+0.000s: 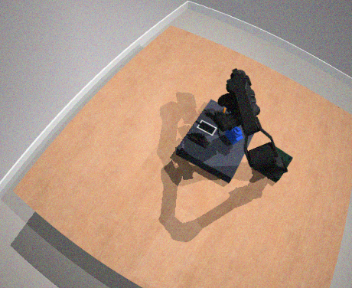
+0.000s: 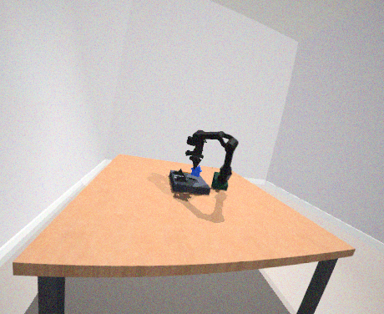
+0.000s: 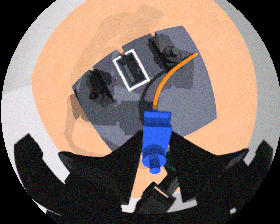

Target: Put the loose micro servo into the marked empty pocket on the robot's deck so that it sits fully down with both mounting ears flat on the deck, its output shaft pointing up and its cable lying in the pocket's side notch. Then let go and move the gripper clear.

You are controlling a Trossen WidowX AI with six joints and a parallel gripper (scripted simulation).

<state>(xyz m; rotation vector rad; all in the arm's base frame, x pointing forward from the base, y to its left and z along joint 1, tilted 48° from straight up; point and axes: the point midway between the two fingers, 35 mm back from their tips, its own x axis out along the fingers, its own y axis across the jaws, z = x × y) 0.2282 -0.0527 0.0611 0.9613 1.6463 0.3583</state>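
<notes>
Now: the dark grey deck 100 mm below my gripper tip and 10 mm behind it.
</notes>
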